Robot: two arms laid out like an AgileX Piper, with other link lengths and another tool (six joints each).
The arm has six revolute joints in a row. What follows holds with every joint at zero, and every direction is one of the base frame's. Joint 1 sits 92.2 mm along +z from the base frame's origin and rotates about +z. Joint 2 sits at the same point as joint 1 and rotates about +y. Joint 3 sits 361.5 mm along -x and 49.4 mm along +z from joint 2 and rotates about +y. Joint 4 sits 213.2 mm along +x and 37.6 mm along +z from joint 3 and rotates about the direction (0.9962, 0, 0.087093). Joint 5 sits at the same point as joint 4 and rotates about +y. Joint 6 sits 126.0 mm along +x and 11.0 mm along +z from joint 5 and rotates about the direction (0.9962, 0, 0.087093). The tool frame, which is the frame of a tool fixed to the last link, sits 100.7 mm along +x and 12.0 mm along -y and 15.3 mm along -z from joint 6; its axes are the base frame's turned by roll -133.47, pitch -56.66 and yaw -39.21 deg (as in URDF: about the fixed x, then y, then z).
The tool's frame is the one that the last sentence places.
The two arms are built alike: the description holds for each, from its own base.
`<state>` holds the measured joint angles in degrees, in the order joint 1, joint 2, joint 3, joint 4, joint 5, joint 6, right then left.
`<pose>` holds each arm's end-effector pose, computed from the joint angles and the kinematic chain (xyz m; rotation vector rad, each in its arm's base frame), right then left.
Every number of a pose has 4 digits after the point. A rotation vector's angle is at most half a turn.
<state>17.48 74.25 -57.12 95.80 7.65 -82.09 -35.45 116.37 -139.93 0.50 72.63 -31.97</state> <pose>0.3543 0.1367 0.3569 -2.2805 0.0056 -0.8348 0.4257 -0.3289 0.3467 2.8648 -0.7302 0.3620</pose>
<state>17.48 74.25 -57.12 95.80 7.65 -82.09 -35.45 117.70 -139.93 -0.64 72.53 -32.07</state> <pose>0.3543 0.1367 0.3569 -2.2805 0.0056 -0.8348 0.4280 -0.3358 0.3349 2.8573 -0.7354 0.3204</pose>
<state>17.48 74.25 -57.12 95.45 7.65 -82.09 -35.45 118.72 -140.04 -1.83 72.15 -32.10</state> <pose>0.3543 0.1366 0.3567 -2.2848 0.0010 -0.8372 0.4296 -0.3426 0.3273 2.8429 -0.7407 0.2951</pose>
